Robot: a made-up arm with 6 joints. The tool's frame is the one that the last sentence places. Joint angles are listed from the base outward.
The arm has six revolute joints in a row. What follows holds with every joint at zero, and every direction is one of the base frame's.
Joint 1 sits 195 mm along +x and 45 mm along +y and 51 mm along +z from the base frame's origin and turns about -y.
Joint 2 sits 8 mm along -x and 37 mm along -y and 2 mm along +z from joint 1 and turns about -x.
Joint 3 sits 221 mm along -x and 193 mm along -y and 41 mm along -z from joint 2 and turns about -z.
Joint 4 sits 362 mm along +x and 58 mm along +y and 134 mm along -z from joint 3 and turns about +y.
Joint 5 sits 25 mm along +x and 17 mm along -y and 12 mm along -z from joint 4 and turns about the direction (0.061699, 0.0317, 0.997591).
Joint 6 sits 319 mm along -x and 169 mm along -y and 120 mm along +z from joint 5 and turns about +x.
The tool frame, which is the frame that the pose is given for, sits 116 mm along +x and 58 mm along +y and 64 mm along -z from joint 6; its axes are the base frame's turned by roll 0.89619, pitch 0.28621 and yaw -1.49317 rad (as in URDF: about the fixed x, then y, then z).
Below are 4 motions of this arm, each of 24 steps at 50 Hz.
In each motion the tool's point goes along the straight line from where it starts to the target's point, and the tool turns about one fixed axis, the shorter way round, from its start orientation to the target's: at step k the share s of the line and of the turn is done. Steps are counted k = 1, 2, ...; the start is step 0. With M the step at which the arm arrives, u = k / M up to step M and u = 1 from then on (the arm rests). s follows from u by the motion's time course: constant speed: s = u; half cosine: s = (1 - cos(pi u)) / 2; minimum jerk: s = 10 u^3 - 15 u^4 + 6 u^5.
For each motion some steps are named. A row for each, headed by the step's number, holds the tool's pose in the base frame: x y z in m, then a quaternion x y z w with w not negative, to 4 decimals.
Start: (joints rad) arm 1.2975 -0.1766 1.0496 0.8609 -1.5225 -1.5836
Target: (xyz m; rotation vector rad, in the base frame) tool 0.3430 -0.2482 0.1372 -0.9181 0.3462 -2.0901
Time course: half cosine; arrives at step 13
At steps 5, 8, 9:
5: 0.2835 -0.2713 0.1387 -0.3167 0.0986 -0.8740 0.3552
8: 0.3146 -0.2592 0.1379 -0.3416 0.1189 -0.8507 0.3814
9: 0.3240 -0.2556 0.1377 -0.3490 0.1250 -0.8433 0.3891

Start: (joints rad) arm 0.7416 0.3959 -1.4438 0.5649 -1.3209 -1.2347
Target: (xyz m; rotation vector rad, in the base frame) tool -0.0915 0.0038 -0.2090 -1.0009 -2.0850 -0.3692
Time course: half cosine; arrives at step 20
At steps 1, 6, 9, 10, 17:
1: -0.0731 0.0057 -0.2379 -0.2980 -0.8501 -0.1838 0.3933
6: -0.0768 0.0053 -0.2321 -0.3176 -0.8449 -0.1762 0.3928
9: -0.0808 0.0049 -0.2258 -0.3385 -0.8387 -0.1679 0.3921
10: -0.0823 0.0048 -0.2236 -0.3460 -0.8364 -0.1649 0.3918
17: -0.0905 0.0039 -0.2106 -0.3885 -0.8219 -0.1474 0.3895

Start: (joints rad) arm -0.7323 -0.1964 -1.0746 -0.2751 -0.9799 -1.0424
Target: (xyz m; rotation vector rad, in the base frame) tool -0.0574 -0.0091 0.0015 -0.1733 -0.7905 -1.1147
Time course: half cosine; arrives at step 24
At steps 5, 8, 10, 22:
5: -0.1416 0.0075 0.0551 0.0335 -0.2118 -0.5729 0.7911
8: -0.1279 0.0048 0.0463 0.0150 -0.2375 -0.5648 0.7902
10: -0.1165 0.0025 0.0391 -0.0004 -0.2585 -0.5577 0.7887
22: -0.0590 -0.0088 0.0025 -0.0778 -0.3619 -0.5156 0.7727

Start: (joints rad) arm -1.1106 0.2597 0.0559 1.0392 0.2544 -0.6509
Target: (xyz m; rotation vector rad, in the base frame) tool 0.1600 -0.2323 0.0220 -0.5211 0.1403 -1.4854
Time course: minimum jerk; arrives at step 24
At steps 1, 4, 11, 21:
1: 0.2716 -0.3698 0.0057 -0.4001 0.4357 -0.3972 0.7017
4: 0.2677 -0.3650 0.0063 -0.3957 0.4240 -0.4087 0.7047
11: 0.2245 -0.3118 0.0126 -0.3400 0.2864 -0.5274 0.7240
21: 0.1618 -0.2345 0.0217 -0.2375 0.0694 -0.6646 0.7051

